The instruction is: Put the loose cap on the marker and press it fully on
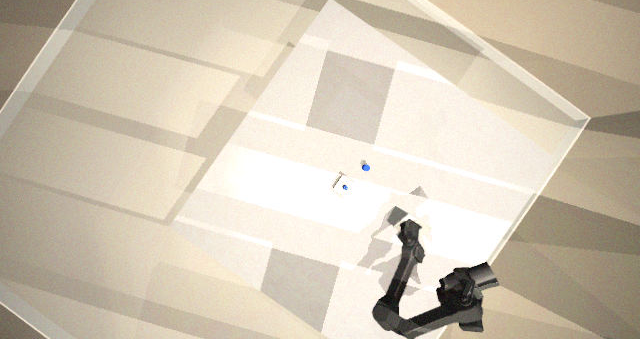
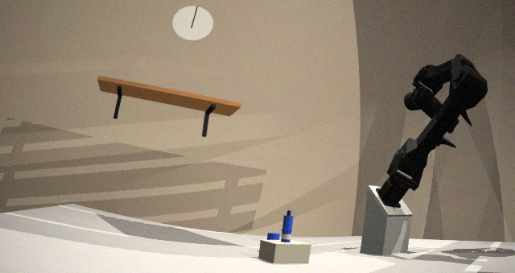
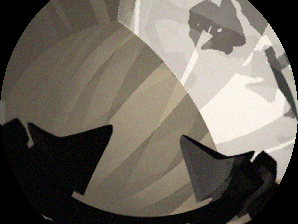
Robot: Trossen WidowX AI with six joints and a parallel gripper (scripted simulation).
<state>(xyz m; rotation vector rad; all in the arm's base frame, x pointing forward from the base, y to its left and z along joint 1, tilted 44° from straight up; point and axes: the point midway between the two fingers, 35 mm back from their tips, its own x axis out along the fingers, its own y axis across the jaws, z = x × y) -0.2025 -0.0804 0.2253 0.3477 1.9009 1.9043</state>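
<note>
My gripper tip is now 510 mm short of the blue cap, 300 mm above it and 210 mm to the left of it. The rest, counted from my gripper tip: tan holder block (550 mm ahead, 310 mm below, 80 mm to the right).
</note>
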